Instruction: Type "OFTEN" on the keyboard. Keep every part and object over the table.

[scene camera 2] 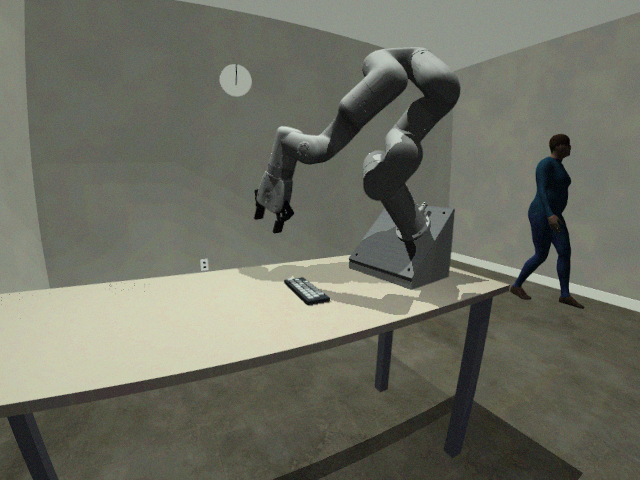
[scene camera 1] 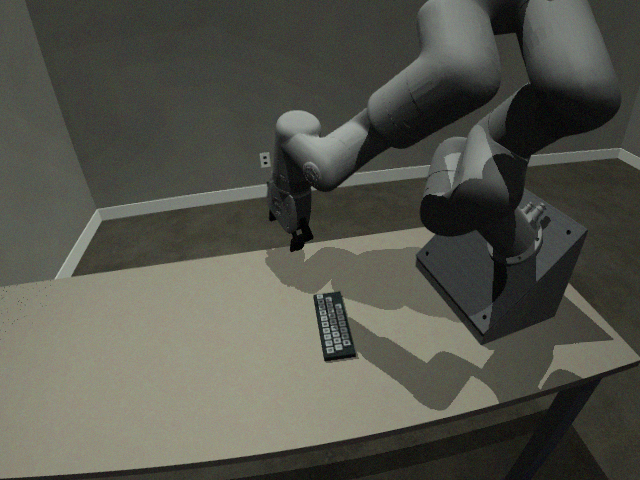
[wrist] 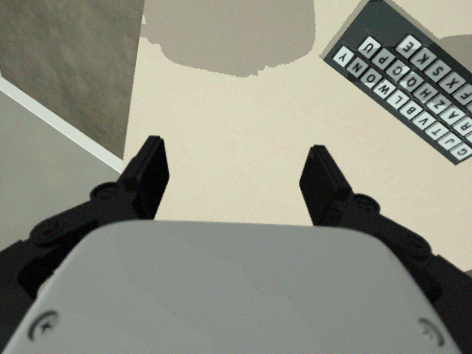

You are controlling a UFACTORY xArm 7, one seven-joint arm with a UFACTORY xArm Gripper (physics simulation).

Scene:
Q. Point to a dark keyboard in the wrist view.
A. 388, 58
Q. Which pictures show the gripper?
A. Scene camera 2, scene camera 1 and the wrist view: all of them.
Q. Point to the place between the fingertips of the gripper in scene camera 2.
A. At 267, 225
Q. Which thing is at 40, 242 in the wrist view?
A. The gripper.

